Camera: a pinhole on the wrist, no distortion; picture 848 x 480 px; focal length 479.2 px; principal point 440.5 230.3 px. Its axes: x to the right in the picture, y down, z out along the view. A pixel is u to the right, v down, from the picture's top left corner.
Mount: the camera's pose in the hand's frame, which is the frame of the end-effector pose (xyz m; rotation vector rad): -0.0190 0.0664 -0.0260 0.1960 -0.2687 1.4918
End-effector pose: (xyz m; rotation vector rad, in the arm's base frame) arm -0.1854 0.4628 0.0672 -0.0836 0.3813 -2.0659
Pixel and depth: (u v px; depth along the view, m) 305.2 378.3 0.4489
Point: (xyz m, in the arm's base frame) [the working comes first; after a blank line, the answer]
In the camera's frame: -0.1267 0.1386 0.4489

-0.1592 0.6215 0.4803
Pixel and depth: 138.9 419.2 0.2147
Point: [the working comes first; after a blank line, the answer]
In the camera's frame: -0.1351 0.0846 0.2147

-0.1936 0.5911 0.2442
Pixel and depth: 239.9 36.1 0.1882
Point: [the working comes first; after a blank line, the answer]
In the camera's frame: -0.0788 -0.0763 0.1882

-0.2358 0.4273 0.2103
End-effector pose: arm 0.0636 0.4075 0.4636 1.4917 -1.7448 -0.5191
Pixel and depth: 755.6 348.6 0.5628
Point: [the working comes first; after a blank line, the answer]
In the camera's frame: 0.3701 0.1389 0.5628

-0.5741 0.5242 0.2252
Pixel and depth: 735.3 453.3 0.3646
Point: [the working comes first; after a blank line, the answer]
In the camera's frame: 0.2243 0.1697 0.3646

-0.3443 0.5726 0.3050
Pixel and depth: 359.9 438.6 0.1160
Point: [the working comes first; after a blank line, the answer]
In the camera's frame: -0.0195 0.0504 0.1160

-0.0051 0.4720 0.4063
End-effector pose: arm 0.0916 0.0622 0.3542 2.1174 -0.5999 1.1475
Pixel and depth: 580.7 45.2 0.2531
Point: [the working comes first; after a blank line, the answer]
In the camera's frame: 0.0740 -0.0978 0.2531

0.2248 -0.1563 0.3327
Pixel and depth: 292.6 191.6 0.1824
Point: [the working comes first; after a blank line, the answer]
In the camera's frame: -0.0563 -0.0147 0.1824

0.1834 -0.0031 0.2718
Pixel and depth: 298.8 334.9 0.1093
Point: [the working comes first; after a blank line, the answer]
In the camera's frame: -0.0323 0.0239 0.1093

0.1000 0.0138 0.2849
